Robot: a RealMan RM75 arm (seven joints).
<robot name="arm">
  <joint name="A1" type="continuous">
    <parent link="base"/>
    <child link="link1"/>
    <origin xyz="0 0 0.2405" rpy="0 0 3.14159"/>
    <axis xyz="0 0 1"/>
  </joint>
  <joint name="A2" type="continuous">
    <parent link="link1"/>
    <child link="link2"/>
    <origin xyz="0 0 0" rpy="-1.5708 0 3.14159"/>
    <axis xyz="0 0 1"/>
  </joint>
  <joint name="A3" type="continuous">
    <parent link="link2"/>
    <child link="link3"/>
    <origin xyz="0 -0.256 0" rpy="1.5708 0 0"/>
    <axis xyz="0 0 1"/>
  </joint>
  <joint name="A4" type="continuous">
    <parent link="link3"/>
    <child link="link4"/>
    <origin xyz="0 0 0" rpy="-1.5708 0 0"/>
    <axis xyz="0 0 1"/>
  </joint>
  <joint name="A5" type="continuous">
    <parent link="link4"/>
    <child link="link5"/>
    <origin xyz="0 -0.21 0" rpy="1.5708 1.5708 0"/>
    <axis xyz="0 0 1"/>
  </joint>
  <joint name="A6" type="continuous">
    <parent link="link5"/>
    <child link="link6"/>
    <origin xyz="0 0 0" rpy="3.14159 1.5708 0"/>
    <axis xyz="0 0 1"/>
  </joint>
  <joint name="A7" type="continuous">
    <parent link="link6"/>
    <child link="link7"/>
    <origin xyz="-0.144 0 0" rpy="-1.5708 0 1.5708"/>
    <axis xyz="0 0 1"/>
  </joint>
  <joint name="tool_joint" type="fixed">
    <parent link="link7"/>
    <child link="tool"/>
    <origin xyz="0 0 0" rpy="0 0 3.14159"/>
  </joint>
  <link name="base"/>
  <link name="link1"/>
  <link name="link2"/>
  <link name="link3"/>
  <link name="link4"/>
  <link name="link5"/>
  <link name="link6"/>
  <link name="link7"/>
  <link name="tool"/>
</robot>
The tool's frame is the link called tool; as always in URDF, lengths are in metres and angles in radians. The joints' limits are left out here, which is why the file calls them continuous.
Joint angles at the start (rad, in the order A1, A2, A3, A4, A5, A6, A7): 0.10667 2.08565 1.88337 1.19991 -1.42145 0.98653 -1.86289
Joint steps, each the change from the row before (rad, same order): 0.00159 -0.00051 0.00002 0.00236 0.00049 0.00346 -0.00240; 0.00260 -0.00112 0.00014 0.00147 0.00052 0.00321 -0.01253; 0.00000 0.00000 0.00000 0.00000 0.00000 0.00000 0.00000; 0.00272 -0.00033 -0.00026 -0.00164 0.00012 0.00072 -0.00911; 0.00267 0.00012 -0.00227 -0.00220 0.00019 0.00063 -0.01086; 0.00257 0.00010 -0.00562 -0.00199 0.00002 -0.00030 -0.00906; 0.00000 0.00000 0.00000 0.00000 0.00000 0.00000 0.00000; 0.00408 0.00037 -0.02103 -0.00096 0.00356 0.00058 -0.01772; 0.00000 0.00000 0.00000 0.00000 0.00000 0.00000 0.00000; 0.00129 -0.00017 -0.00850 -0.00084 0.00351 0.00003 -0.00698; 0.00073 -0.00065 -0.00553 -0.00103 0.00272 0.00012 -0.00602; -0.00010 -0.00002 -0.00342 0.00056 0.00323 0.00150 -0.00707; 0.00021 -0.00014 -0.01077 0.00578 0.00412 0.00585 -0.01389; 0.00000 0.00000 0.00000 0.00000 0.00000 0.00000 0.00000; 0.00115 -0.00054 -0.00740 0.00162 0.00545 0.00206 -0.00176
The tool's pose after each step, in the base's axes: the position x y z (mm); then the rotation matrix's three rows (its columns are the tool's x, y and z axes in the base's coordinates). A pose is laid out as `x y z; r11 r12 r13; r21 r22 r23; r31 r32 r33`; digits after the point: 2 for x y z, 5 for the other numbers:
250.97 328.35 46.89; 0.86029 -0.40058 -0.31534; -0.02884 -0.65579 0.75439; -0.50900 -0.63990 -0.57572
249.67 328.84 47.30; 0.86549 -0.38567 -0.31965; -0.01603 -0.65913 0.75186; -0.50066 -0.64561 -0.57665
249.67 328.84 47.30; 0.86549 -0.38567 -0.31965; -0.01603 -0.65913 0.75186; -0.50066 -0.64561 -0.57665
249.11 329.36 47.03; 0.86883 -0.37668 -0.32133; -0.00903 -0.66095 0.75038; -0.49503 -0.64905 -0.57765
248.32 329.74 46.03; 0.87250 -0.36613 -0.32356; -0.00145 -0.66415 0.74760; -0.48861 -0.65182 -0.58000
247.15 330.02 44.25; 0.87578 -0.35587 -0.32613; 0.00489 -0.66907 0.74318; -0.48268 -0.65246 -0.58422
247.15 330.02 44.25; 0.87578 -0.35587 -0.32613; 0.00489 -0.66907 0.74318; -0.48268 -0.65246 -0.58422
242.63 329.91 38.78; 0.88081 -0.33189 -0.33767; 0.02079 -0.68538 0.72789; -0.47301 -0.64816 -0.59678
242.63 329.91 38.78; 0.88081 -0.33189 -0.33767; 0.02079 -0.68538 0.72789; -0.47301 -0.64816 -0.59678
240.95 329.79 36.77; 0.88184 -0.32391 -0.34269; 0.02683 -0.69110 0.72226; -0.47078 -0.64611 -0.60076
240.06 329.66 35.58; 0.88296 -0.31769 -0.34563; 0.03137 -0.69467 0.71865; -0.46840 -0.64538 -0.60340
239.08 329.40 34.95; 0.88373 -0.31110 -0.34963; 0.03783 -0.69715 0.71593; -0.46647 -0.64591 -0.60432
235.30 328.64 33.07; 0.88596 -0.29046 -0.36153; 0.05605 -0.70679 0.70520; -0.46035 -0.64505 -0.60991
235.30 328.64 33.07; 0.88596 -0.29046 -0.36153; 0.05605 -0.70679 0.70520; -0.46035 -0.64505 -0.60991
232.98 328.47 31.87; 0.88419 -0.28601 -0.36934; 0.06164 -0.71229 0.69917; -0.46305 -0.64096 -0.61217

